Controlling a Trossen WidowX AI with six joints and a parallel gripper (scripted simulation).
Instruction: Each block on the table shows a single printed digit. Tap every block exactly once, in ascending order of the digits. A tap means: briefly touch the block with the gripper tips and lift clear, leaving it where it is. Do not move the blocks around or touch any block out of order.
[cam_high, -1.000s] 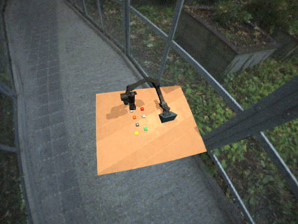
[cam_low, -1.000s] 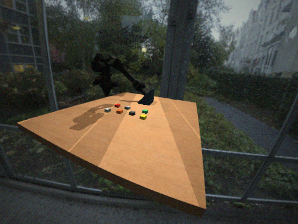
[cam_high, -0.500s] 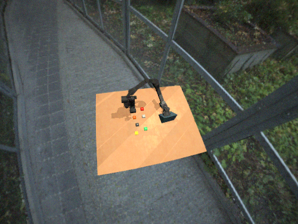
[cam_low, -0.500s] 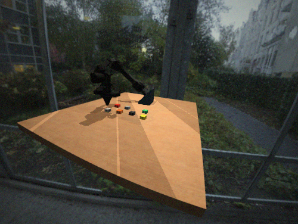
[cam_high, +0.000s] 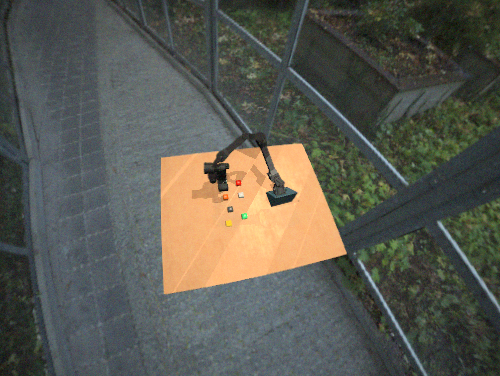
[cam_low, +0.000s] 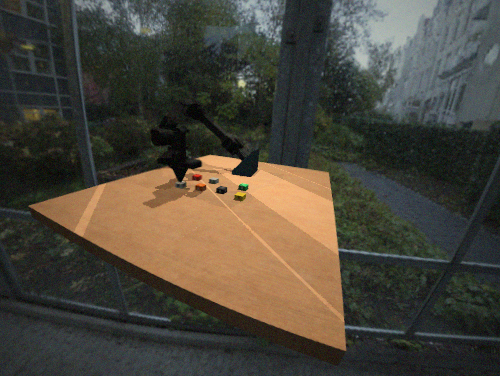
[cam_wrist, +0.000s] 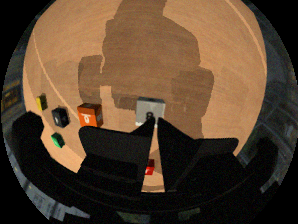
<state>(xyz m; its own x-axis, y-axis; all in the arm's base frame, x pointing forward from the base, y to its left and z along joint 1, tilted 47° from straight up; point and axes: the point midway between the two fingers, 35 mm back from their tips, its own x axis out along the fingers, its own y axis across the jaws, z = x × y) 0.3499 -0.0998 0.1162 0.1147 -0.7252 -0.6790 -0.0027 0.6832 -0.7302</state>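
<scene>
Now: gripper tip 10 mm short of the white block, 10 mm to the right of it and 10 mm above it. From my gripper tip the other things lie so: grey block 110 mm behind, 90 mm to the left, 10 mm below; then orange block 10 mm behind, 100 mm to the left, 10 mm below; then red block 110 mm behind, 10 mm below.
</scene>
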